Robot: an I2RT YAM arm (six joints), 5 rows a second.
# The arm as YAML. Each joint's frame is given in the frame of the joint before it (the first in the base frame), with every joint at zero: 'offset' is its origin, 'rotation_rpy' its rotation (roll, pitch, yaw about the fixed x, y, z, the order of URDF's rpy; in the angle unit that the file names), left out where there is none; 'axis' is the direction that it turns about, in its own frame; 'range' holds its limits. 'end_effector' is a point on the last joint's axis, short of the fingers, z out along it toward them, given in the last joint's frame.
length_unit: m
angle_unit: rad
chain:
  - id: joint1
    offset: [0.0, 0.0, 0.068]
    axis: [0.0, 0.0, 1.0]
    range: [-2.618, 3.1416]
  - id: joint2
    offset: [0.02, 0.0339, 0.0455]
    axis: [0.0, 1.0, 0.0]
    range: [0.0, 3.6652]
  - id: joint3
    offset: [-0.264, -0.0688, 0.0]
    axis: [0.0, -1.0, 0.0]
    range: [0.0, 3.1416]
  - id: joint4
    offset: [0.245, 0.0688, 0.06]
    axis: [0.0, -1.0, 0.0]
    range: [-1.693, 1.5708]
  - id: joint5
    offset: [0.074, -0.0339, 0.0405]
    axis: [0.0, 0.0, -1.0]
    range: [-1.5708, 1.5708]
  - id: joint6
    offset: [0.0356, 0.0, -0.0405]
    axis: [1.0, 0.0, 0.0]
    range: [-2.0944, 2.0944]
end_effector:
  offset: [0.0, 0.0, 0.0]
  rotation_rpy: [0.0, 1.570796, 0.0]
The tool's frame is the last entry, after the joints.
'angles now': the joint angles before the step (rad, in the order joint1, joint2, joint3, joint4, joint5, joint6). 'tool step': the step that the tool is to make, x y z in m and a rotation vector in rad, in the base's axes. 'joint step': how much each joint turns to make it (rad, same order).
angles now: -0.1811, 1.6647, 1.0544, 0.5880, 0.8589, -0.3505
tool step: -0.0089, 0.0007, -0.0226, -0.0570, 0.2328, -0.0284
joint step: -0.0003, -0.0068, -0.0618, -0.0490, 0.0353, -0.1493
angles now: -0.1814, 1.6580, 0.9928, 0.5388, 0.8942, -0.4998
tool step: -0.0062, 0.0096, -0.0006, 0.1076, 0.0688, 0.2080
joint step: 0.0082, -0.0610, -0.0045, -0.1969, -0.2144, 0.0748
